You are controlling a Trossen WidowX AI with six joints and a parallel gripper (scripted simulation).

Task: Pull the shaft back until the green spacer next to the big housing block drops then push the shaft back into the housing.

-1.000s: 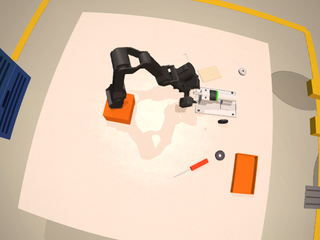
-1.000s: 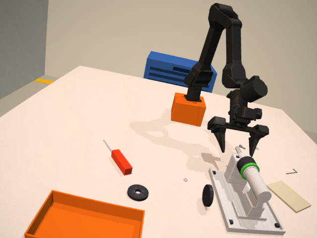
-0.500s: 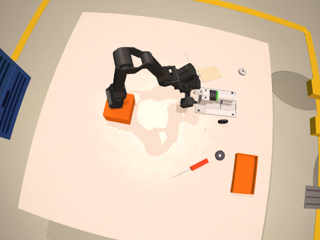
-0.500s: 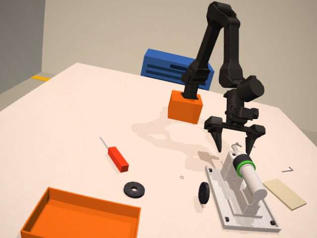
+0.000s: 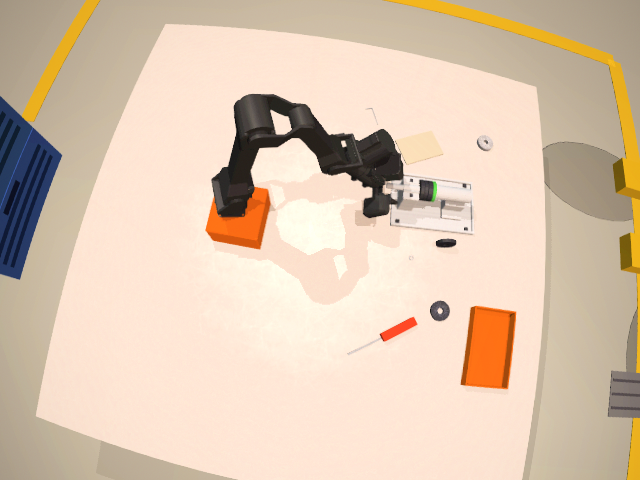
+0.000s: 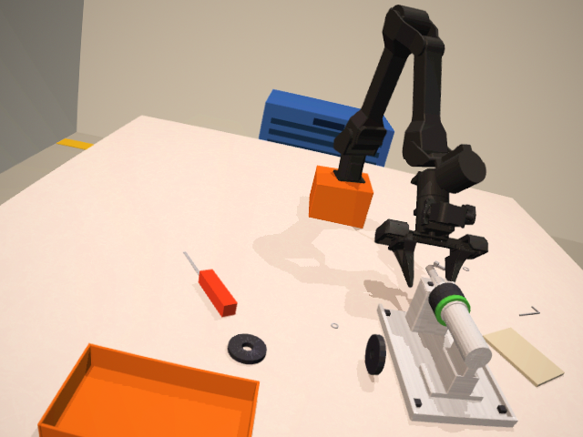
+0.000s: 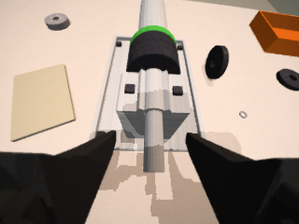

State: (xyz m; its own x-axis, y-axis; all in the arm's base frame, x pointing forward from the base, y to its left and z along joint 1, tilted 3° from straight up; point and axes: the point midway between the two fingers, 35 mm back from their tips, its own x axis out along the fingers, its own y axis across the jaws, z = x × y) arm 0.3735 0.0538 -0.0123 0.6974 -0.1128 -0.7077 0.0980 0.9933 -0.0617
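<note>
Now: gripper tip 5 cm short of the shaft and 2 cm below it. Round my gripper tip: beige card 16 cm to the left, 9 cm ahead, 5 cm below; then black disc 13 cm to the right, 13 cm ahead, 3 cm below; then green spacer 9 cm ahead, 2 cm above, 1 cm to the right.
</note>
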